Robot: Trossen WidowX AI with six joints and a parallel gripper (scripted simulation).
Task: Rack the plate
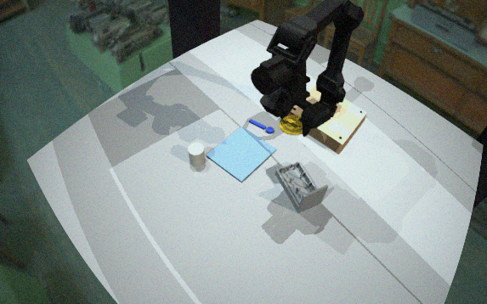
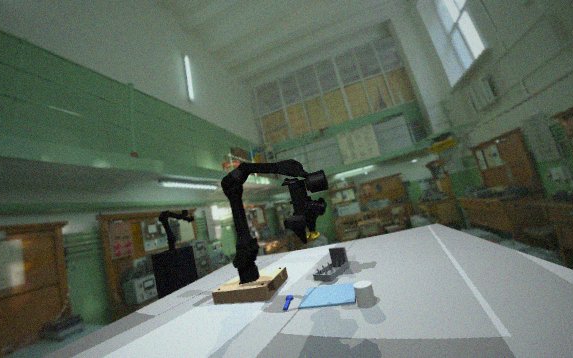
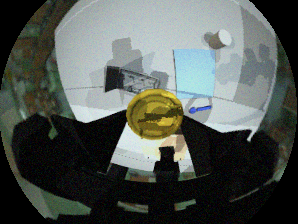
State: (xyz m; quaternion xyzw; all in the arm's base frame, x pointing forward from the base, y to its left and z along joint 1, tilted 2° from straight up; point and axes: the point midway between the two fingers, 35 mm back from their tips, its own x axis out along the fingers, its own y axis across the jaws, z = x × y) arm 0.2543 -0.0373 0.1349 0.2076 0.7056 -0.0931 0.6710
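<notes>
Now: the dish rack 13 cm below my gripper tip, 6 cm to the left of it and 5 cm ahead of it. Round my gripper tip: yellow plate (1 cm above); then blue mat (15 cm below, 13 cm to the right, 2 cm ahead); then blue utensil (15 cm below, 12 cm to the right, 10 cm behind).
</notes>
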